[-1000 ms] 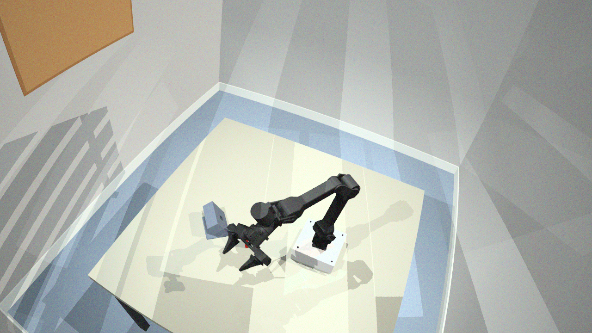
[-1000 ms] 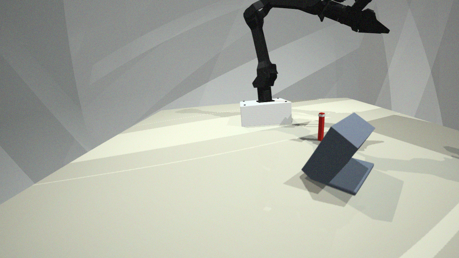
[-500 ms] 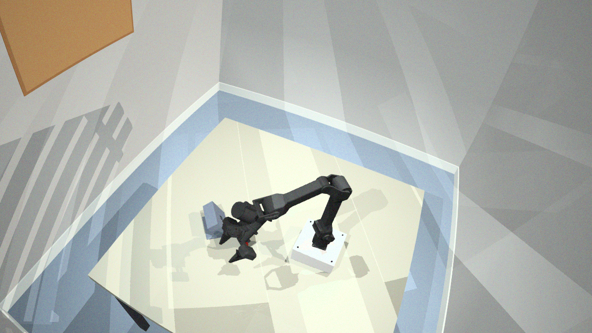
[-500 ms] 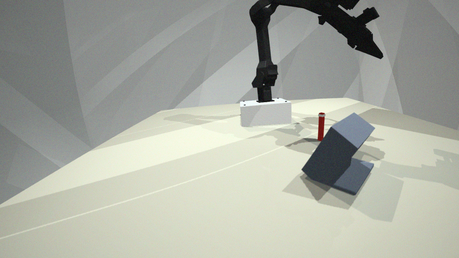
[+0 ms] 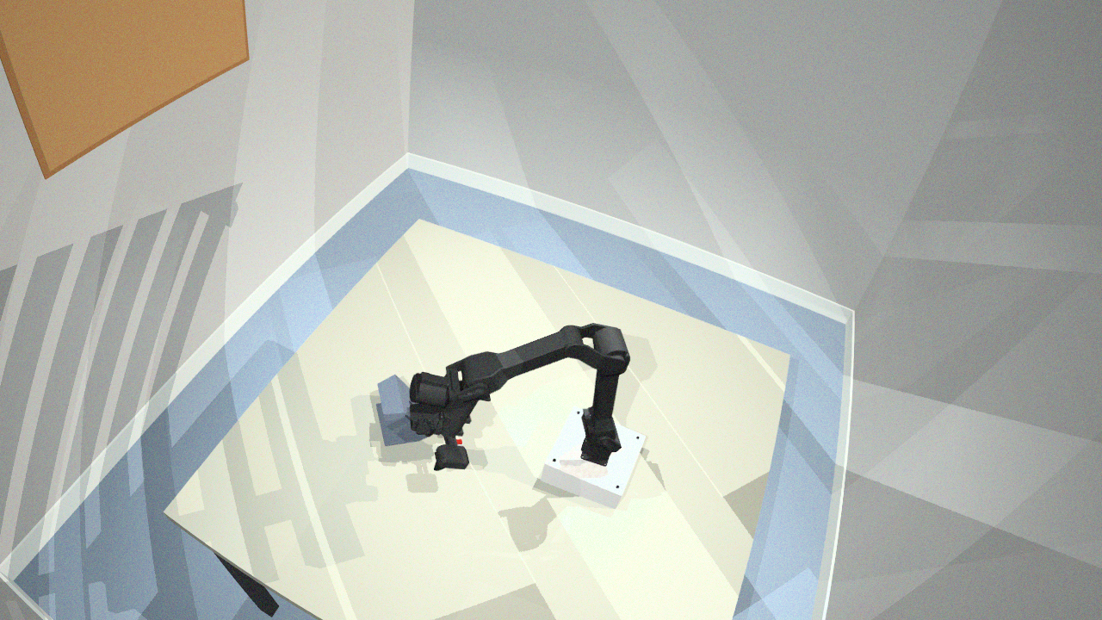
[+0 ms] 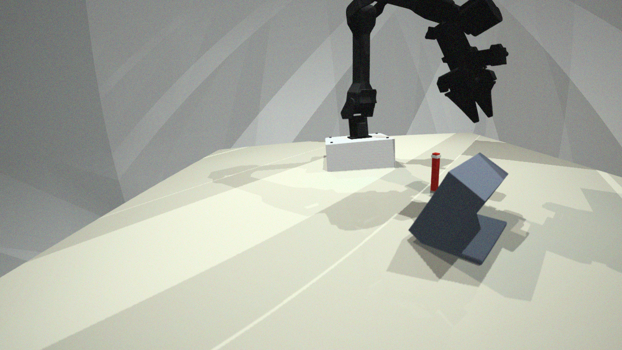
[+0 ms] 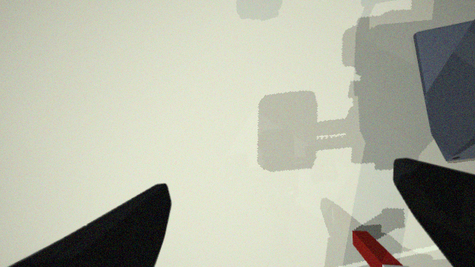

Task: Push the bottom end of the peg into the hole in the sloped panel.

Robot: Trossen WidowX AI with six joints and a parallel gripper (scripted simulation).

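The red square peg lies 30 mm behind my gripper tip, 100 mm to the right of it and 90 mm below it. Round my gripper tip: sloped panel: 140 mm ahead, 150 mm to the right, 100 mm below.
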